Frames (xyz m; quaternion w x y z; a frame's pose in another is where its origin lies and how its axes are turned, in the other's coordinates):
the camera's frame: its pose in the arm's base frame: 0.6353 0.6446 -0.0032 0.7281 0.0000 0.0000 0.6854
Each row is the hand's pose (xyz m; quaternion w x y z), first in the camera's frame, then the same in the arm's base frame.
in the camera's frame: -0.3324 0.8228 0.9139 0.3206 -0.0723 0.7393 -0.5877
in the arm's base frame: -0.2061 0.3625 0.9107 0.6363 -0.5594 0.4888 -0.2082
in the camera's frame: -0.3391 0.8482 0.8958 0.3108 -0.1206 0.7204 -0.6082
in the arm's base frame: -0.2318 0.3573 0.8926 0.6432 -0.5816 0.4419 -0.2298
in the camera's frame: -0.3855 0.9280 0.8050 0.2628 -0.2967 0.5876 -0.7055
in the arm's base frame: -0.3143 0.3158 0.8018 0.6749 -0.6188 0.2245 -0.3336
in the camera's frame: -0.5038 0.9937 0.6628 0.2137 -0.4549 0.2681 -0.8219
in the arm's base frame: -0.3870 0.2017 0.6596 0.7190 -0.5150 -0.1166 -0.4520
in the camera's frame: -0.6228 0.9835 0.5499 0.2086 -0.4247 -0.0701 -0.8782
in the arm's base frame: -0.3840 0.0823 0.5467 0.7538 -0.2612 -0.3421 -0.4965
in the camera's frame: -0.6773 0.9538 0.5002 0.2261 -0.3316 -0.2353 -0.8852
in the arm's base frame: -0.3576 0.0261 0.4970 0.7714 -0.0802 -0.3986 -0.4896
